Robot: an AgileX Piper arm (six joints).
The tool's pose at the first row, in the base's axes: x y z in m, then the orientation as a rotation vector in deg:
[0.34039, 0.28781, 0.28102, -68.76, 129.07, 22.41]
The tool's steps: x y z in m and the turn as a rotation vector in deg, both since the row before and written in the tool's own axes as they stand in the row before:
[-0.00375, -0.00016, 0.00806, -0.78, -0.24, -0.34]
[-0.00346, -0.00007, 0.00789, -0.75, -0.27, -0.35]
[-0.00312, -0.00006, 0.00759, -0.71, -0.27, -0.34]
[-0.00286, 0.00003, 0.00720, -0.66, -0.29, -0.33]
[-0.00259, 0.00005, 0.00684, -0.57, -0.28, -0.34]
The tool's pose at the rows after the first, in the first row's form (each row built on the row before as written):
[0.34489, 0.29418, 0.27675, -69.41, 128.68, 23.32]
[0.34903, 0.30041, 0.27248, -70.04, 128.25, 24.20]
[0.35283, 0.30635, 0.26828, -70.64, 127.81, 25.04]
[0.35624, 0.31204, 0.26427, -71.19, 127.36, 25.83]
[0.35933, 0.31743, 0.26042, -71.71, 126.90, 26.51]

